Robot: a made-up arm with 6 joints.
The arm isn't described. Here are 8 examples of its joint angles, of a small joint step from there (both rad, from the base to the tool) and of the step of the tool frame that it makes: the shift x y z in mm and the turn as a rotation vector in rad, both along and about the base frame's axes.
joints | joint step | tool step
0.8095 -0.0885 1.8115 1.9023 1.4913 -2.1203 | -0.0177 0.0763 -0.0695 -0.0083 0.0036 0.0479 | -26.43 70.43 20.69 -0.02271 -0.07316 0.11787
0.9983 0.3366 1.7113 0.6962 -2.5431 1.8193 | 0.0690 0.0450 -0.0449 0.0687 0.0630 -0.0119 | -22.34 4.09 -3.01 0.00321 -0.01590 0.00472
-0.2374 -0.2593 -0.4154 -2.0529 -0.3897 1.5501 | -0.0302 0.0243 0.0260 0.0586 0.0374 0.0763 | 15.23 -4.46 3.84 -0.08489 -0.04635 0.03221
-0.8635 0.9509 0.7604 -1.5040 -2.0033 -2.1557 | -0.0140 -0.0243 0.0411 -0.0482 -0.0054 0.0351 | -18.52 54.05 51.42 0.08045 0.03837 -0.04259
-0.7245 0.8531 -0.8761 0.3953 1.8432 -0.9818 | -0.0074 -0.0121 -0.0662 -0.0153 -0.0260 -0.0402 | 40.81 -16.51 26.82 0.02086 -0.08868 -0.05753
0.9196 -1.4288 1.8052 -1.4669 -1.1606 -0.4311 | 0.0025 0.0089 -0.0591 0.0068 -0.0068 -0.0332 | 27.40 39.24 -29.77 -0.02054 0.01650 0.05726
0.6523 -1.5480 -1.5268 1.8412 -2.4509 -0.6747 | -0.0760 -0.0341 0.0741 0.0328 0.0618 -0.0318 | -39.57 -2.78 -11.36 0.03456 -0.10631 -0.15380
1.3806 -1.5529 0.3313 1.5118 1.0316 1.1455 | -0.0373 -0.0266 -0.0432 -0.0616 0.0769 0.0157 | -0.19 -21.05 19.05 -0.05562 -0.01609 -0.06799
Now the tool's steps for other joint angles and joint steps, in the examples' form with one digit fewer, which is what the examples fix.
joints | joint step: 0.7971 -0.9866 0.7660 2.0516 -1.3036 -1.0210 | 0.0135 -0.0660 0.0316 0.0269 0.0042 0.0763
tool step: 66.1 -12.7 -5.8 0.0300 0.0340 -0.1264
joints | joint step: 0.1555 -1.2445 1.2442 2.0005 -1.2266 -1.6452 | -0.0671 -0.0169 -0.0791 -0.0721 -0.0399 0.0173
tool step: -38.4 39.4 10.8 0.0218 0.0625 0.0522
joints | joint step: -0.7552 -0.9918 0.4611 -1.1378 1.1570 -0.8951 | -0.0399 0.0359 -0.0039 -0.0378 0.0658 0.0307
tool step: -42.1 -15.2 15.0 -0.0786 -0.0126 -0.0549
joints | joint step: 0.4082 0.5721 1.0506 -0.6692 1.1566 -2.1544 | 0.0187 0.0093 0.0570 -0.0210 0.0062 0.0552
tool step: -9.2 4.0 10.4 0.0650 0.0049 -0.0244
